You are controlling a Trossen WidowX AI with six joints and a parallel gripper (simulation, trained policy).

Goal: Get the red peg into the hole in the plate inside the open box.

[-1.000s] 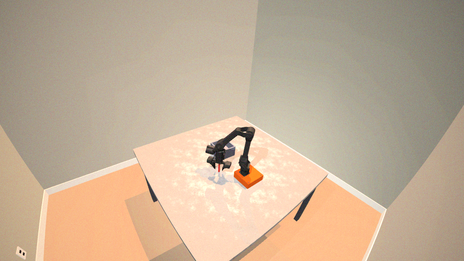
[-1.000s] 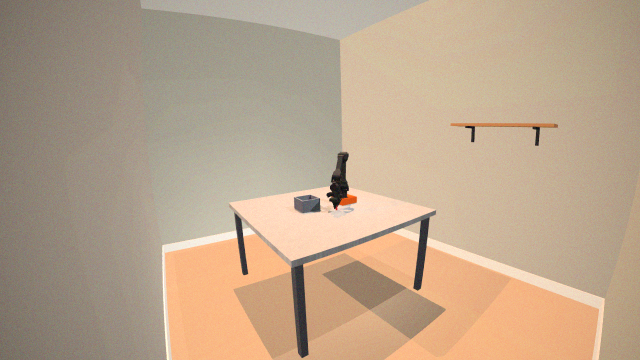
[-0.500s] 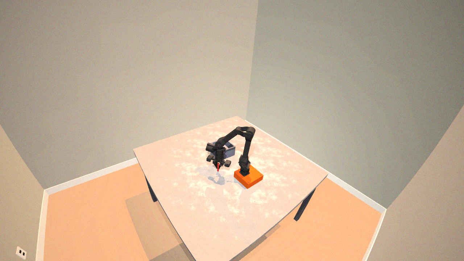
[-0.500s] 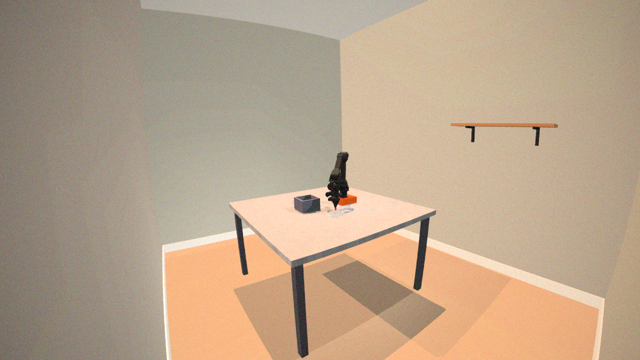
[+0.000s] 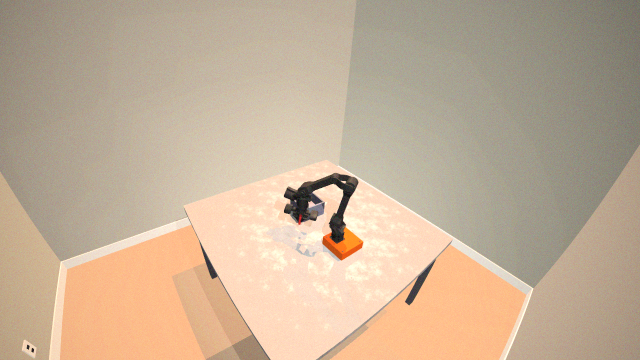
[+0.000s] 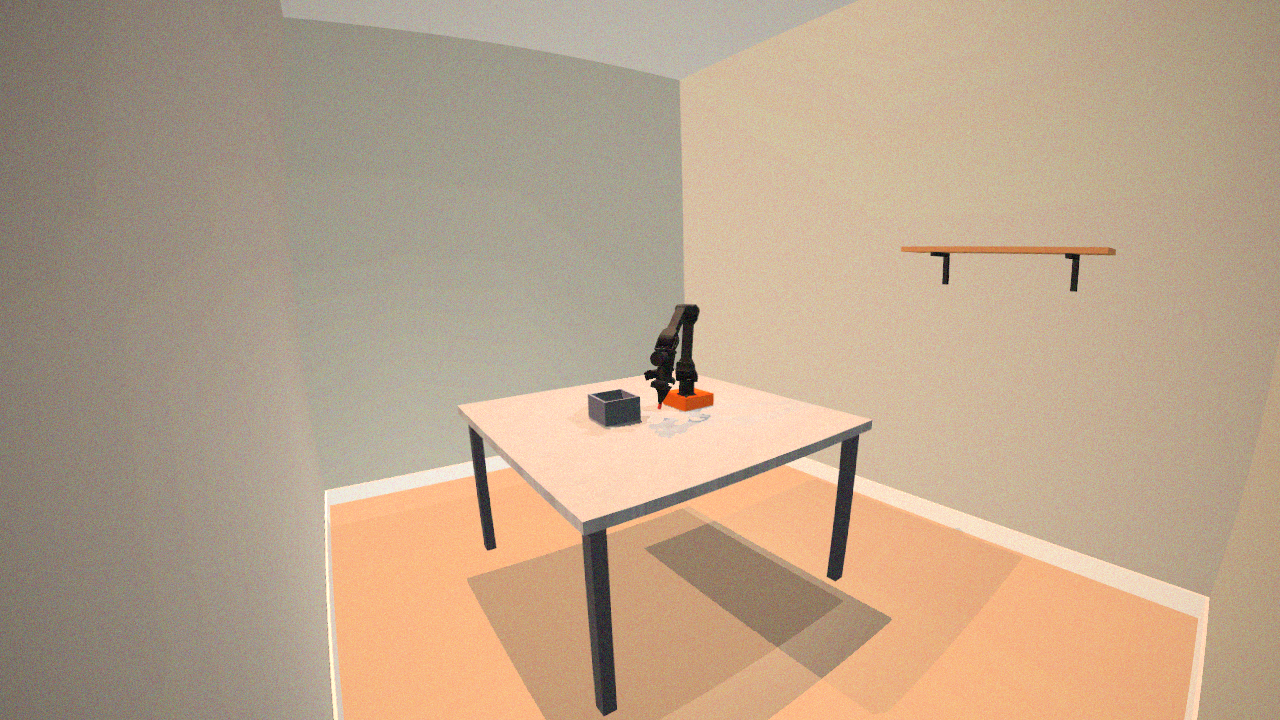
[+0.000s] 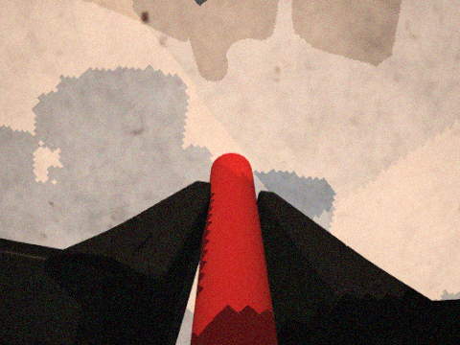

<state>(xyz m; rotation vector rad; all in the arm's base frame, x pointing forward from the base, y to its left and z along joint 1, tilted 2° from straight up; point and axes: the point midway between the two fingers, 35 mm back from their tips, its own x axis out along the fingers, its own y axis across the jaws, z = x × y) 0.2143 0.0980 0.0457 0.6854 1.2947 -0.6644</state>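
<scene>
The plate lies 12 cm ahead of my gripper tip, 15 cm to the right of it and 3 cm below it. Also, from my gripper tip: red peg 2 cm above; grey box 12 cm ahead, 15 cm to the right, 5 cm below.
</scene>
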